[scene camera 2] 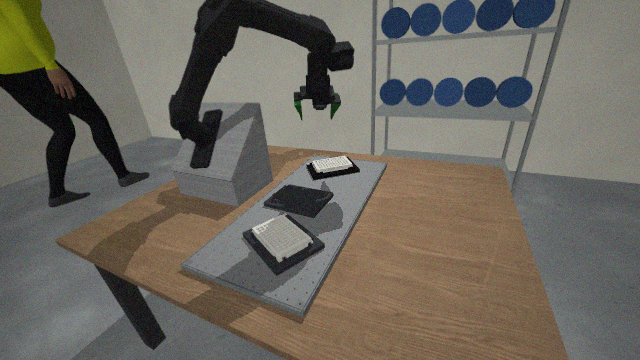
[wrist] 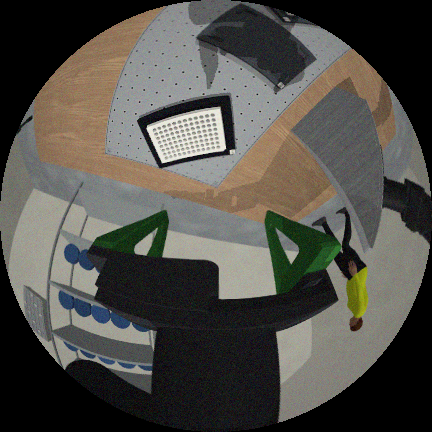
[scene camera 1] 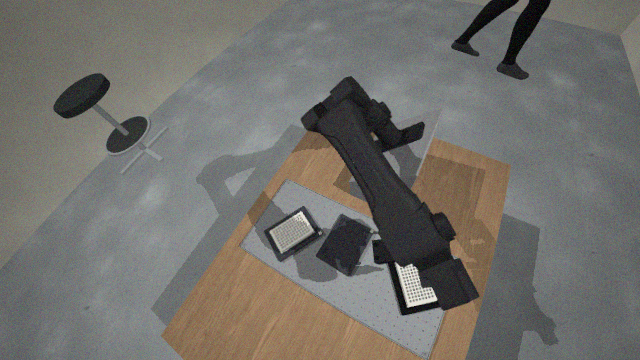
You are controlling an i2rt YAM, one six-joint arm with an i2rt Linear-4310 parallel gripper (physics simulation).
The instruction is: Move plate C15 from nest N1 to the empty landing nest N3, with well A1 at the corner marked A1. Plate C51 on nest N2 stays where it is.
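My gripper is open and empty, its green fingers high above the board's far end; the arm hides it in scene camera 1. Near it, a white well plate sits in a black nest; the arm partly covers both in scene camera 1. The middle dark nest is empty. A second white plate sits in the nest at the board's other end. Plate and nest labels and the A1 mark are too small to read.
The nests stand on a grey perforated board on a wooden table. The arm's grey slanted pedestal stands beside the board. Beyond are a shelf rack, a stool and a person.
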